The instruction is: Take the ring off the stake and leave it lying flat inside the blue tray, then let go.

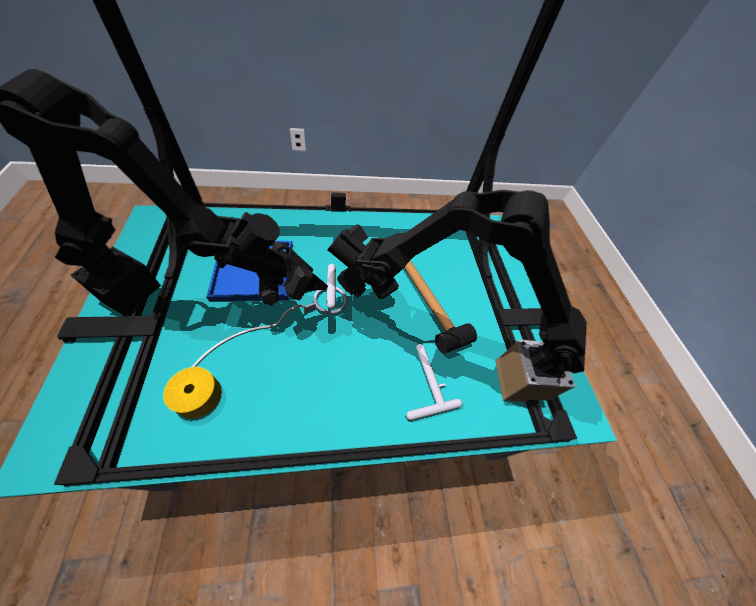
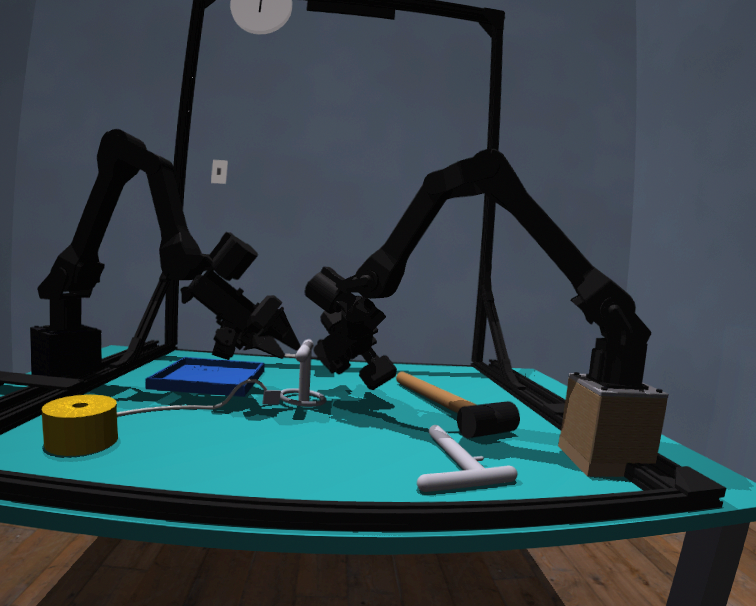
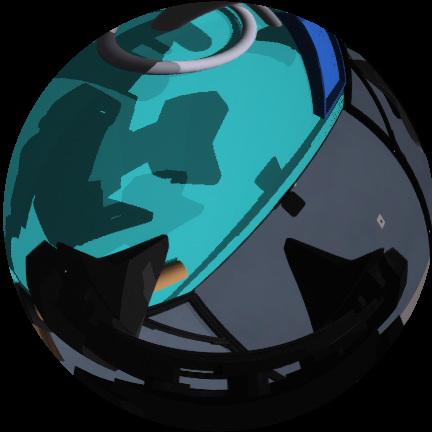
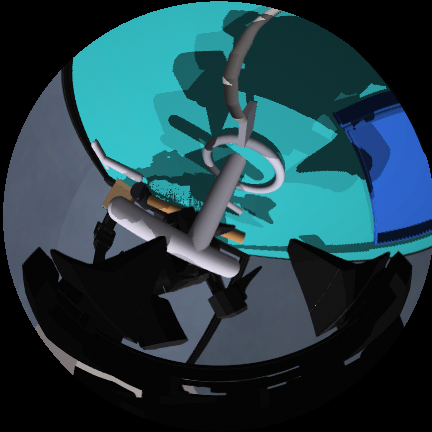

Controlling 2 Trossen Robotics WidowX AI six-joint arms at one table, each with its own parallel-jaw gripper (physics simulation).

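Places are measured from the left arm's base along level axes (x back, y right, z up), in millimetres.
Pixels of known places: left gripper, between the fingertips: (image 2: 356,363) (image 3: 228,243) (image 4: 246,246); right gripper, between the fingertips: (image 1: 319,278) (image 2: 291,352) (image 4: 229,244); left arm's base, origin of its link: (image 1: 546,362) (image 2: 615,382); right arm's base, origin of its link: (image 1: 107,269) (image 2: 65,328).
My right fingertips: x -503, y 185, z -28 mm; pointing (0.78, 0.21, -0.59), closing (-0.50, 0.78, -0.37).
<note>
For each thing: its top centre in the pictures, then the offset to it from my right fingertips. "spot": a spot on its surface instead.
- light grey ring, centre of its top: (image 4: 236,172) (image 2: 295,387) (image 1: 325,297) dy -12, dx +13, dz -62 mm
- stake, centre of its top: (image 4: 169,252) (image 2: 305,344) (image 1: 331,282) dy -26, dx +32, dz +23 mm
- tab, a spot on its surface: (image 4: 247,124) (image 2: 268,392) spot: dy -39, dx -28, dz -66 mm
- blue tray, centre of its top: (image 2: 210,369) (image 1: 252,266) dy +72, dx -191, dz -67 mm
- cord, a spot on its surface: (image 1: 239,332) spot: dy -118, dx -176, dz -83 mm
- yellow spool, centre of its top: (image 2: 80,405) (image 1: 189,388) dy -271, dx -219, dz -39 mm
- hammer, centre of its top: (image 3: 90,326) (image 2: 442,381) (image 4: 179,224) (image 1: 431,289) dy +31, dx +286, dz -39 mm
- white T-shaped piece, centre of its top: (image 2: 445,445) (image 1: 424,376) (image 4: 114,166) dy -198, dx +264, dz -69 mm
The light grey ring (image 1: 345,304) (image 2: 290,402) (image 3: 200,65) (image 4: 277,167) is low around the foot of the stake (image 1: 331,287) (image 2: 304,378) (image 4: 215,210), an upright white T. A tab (image 2: 271,397) (image 4: 247,124) joins the ring to a pale cord. The blue tray (image 1: 236,280) (image 2: 208,375) (image 3: 325,55) (image 4: 405,175) stands left of and behind the stake. My right gripper (image 1: 297,293) (image 2: 290,351) (image 4: 229,244) is open and empty, close to the stake's top, above the ring. My left gripper (image 1: 369,290) (image 2: 354,372) (image 3: 228,243) is open and empty, right of the stake.
The cord (image 1: 239,331) runs to a yellow spool (image 1: 189,390) (image 2: 78,426) at the front left. A hammer (image 1: 454,338) (image 2: 489,419) lies at the right, and a white T-shaped piece (image 1: 432,378) (image 2: 466,477) lies in front of it. My left gripper is close to the right one across the stake.
</note>
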